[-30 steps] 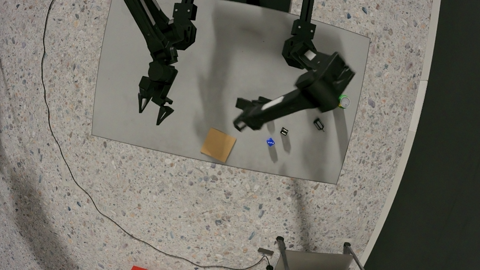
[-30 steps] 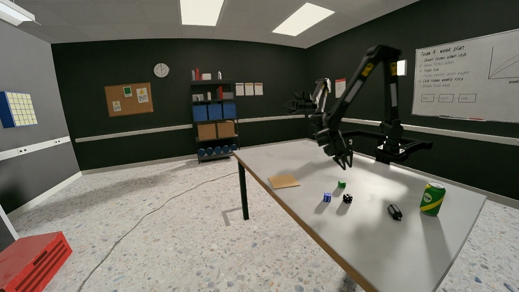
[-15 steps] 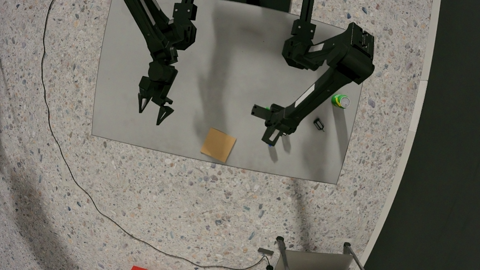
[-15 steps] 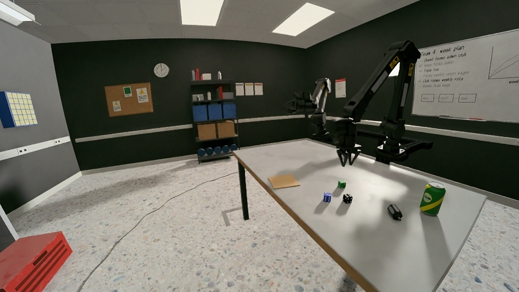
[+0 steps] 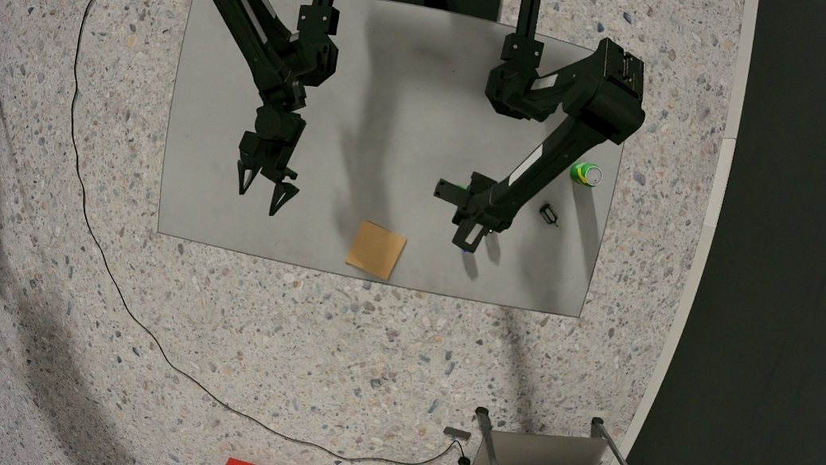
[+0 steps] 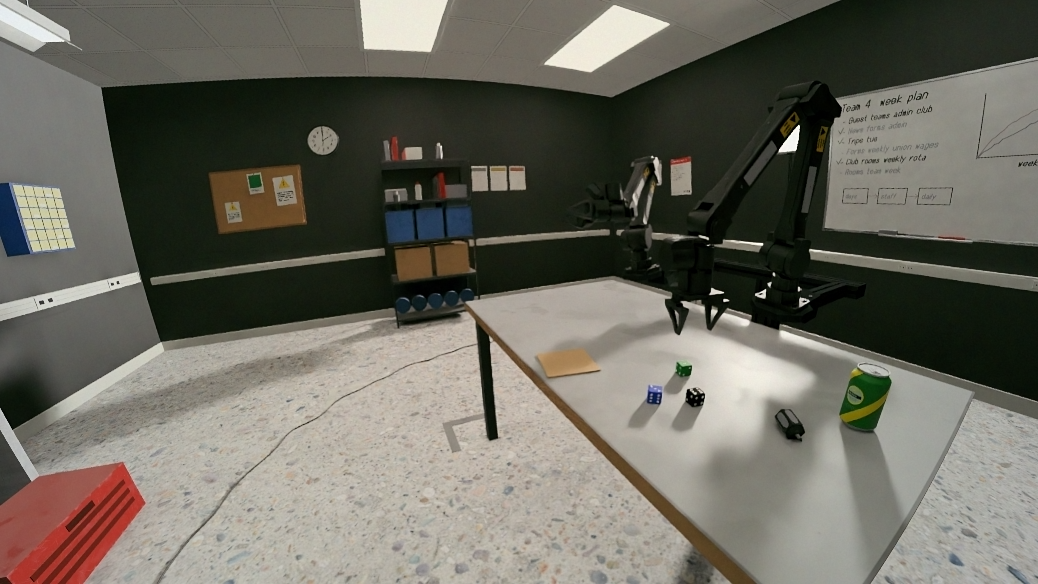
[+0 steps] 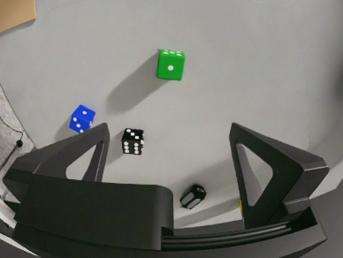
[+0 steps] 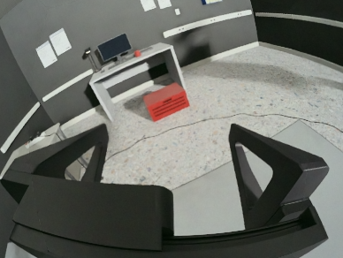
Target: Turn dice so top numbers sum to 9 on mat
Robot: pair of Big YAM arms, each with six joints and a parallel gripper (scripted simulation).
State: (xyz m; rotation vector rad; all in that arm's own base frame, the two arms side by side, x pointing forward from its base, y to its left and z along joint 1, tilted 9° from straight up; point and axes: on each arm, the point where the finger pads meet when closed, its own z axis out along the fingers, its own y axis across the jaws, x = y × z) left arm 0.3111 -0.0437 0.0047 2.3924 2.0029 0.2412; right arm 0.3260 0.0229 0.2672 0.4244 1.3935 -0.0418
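My left hand is 110 mm above the green die and 20 mm to the left of it. The rest, counted from my left hand: black die 110 mm below, 80 mm to the left, 80 mm ahead; then blue die 150 mm ahead, 110 mm below, 20 mm to the left; then brown square mat 240 mm to the right, 210 mm ahead, 130 mm below.
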